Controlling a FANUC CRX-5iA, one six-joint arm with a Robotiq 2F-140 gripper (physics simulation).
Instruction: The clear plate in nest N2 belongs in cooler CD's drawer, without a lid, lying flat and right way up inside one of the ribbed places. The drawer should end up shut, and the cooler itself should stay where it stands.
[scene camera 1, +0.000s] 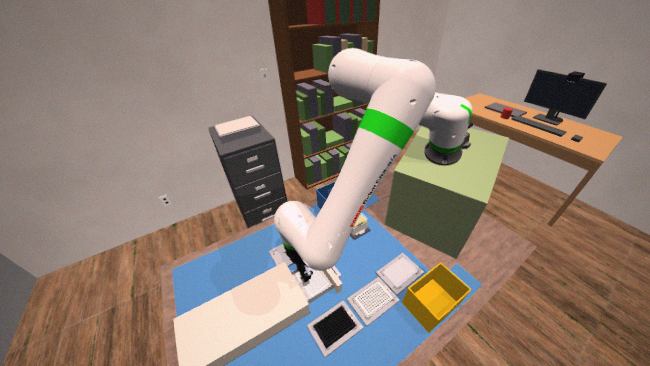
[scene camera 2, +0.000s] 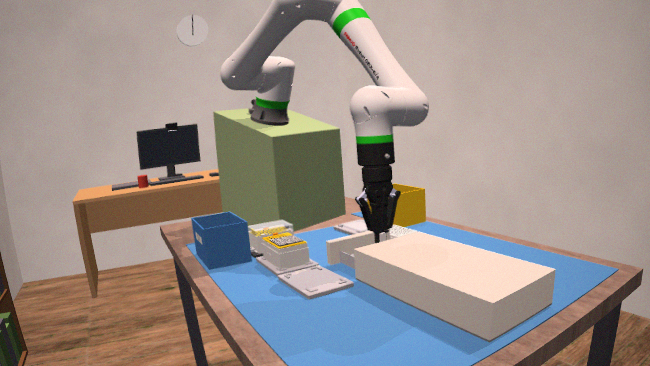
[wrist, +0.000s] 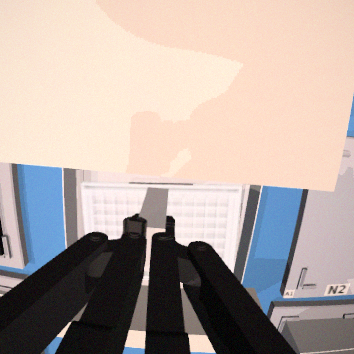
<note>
I see my gripper (scene camera 2: 381, 256), a cooler CD (scene camera 2: 486, 294), a clear plate (wrist: 209, 212), a black plate (scene camera 1: 334, 326), a white plate (scene camera 1: 375, 297), a yellow-topped tip box (scene camera 2: 285, 250) and a nest N2 (scene camera 2: 327, 282).
The cooler CD is seen too in the wrist view (wrist: 254, 99). My gripper is seen too in the wrist view (wrist: 156, 204).
</note>
